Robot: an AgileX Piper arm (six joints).
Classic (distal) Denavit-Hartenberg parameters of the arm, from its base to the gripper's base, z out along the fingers. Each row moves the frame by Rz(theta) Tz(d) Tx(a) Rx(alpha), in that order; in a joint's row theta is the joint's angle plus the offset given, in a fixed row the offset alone. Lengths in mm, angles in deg.
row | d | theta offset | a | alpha
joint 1 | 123 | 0 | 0 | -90
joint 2 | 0 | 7.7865 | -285 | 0
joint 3 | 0 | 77.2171 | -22 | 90
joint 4 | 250.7 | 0 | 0 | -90
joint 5 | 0 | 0 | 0 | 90
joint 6 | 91 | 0 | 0 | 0
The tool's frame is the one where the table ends.
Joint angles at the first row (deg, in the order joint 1, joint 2, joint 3, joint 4, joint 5, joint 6):
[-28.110 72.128 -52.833 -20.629 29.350 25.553]
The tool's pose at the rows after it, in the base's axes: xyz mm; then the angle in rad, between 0 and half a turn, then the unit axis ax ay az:
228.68, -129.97, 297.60, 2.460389, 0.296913, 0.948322, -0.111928
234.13, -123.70, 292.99, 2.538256, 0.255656, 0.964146, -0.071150
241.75, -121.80, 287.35, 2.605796, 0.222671, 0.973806, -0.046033
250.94, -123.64, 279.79, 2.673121, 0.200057, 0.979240, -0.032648
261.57, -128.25, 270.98, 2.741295, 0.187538, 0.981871, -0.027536
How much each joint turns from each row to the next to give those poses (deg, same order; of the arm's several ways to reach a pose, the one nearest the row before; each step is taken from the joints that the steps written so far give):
[0.050 0.978 -1.544 12.919 6.353 -14.240]
[0.181 1.703 -1.612 7.842 4.983 -9.562]
[0.227 2.498 -1.765 3.742 3.791 -5.656]
[0.228 3.182 -1.944 1.116 2.972 -2.927]
[0.249 3.719 -2.301 -0.570 2.508 -0.878]

